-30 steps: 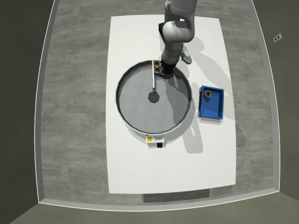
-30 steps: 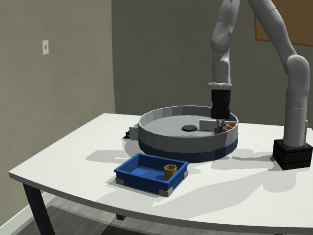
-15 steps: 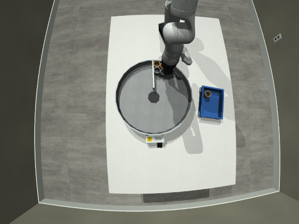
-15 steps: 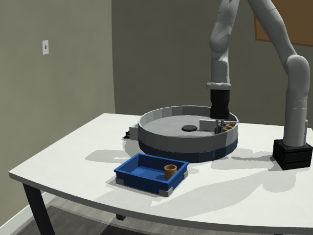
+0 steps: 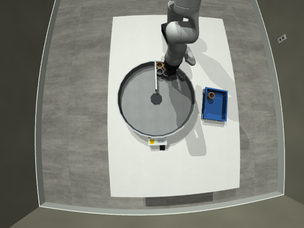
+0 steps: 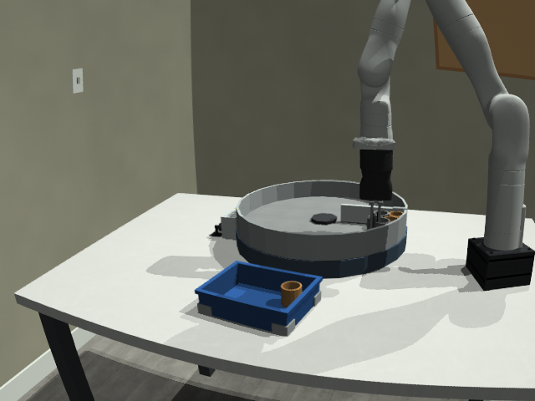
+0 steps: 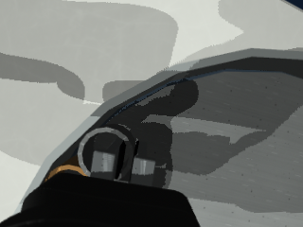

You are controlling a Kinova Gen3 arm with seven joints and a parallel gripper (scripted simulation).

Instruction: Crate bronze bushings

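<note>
The round turning table lies 120 mm to the right of my hand, 120 mm ahead of it and 40 mm below it. From my hand the other things lie so: blue crate: 230 mm to the left, 220 mm ahead, 70 mm below.
</note>
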